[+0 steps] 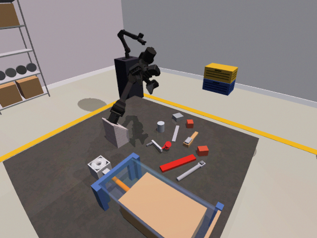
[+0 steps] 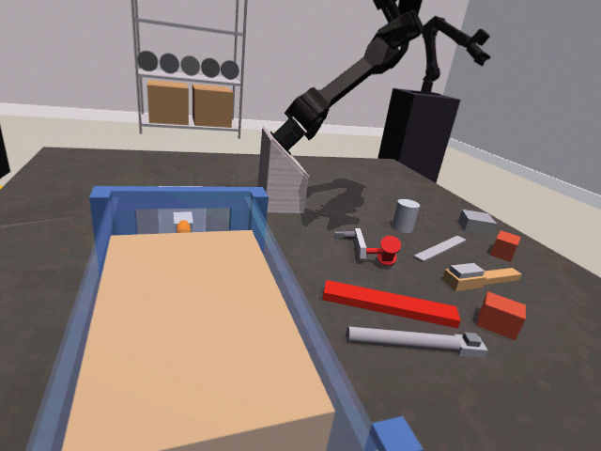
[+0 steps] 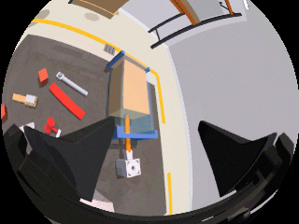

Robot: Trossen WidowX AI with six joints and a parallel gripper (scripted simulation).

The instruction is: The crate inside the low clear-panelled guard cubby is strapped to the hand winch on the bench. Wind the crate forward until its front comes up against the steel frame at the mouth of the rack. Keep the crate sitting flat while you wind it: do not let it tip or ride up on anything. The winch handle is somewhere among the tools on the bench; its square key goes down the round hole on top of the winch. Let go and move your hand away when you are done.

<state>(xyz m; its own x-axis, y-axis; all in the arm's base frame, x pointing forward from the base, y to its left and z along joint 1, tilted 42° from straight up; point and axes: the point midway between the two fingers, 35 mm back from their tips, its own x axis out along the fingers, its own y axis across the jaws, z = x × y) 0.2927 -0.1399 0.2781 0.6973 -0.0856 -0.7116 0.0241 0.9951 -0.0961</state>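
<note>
My gripper tip is 20 mm past the winch handle, 90 mm to the right of it and 430 mm above it. Also, from my gripper tip: red bar 170 mm ahead, 70 mm to the left, 440 mm below; then clear-panelled cubby 300 mm ahead, 250 mm to the right, 340 mm below; then red knob 30 mm ahead, 110 mm to the left, 420 mm below.
</note>
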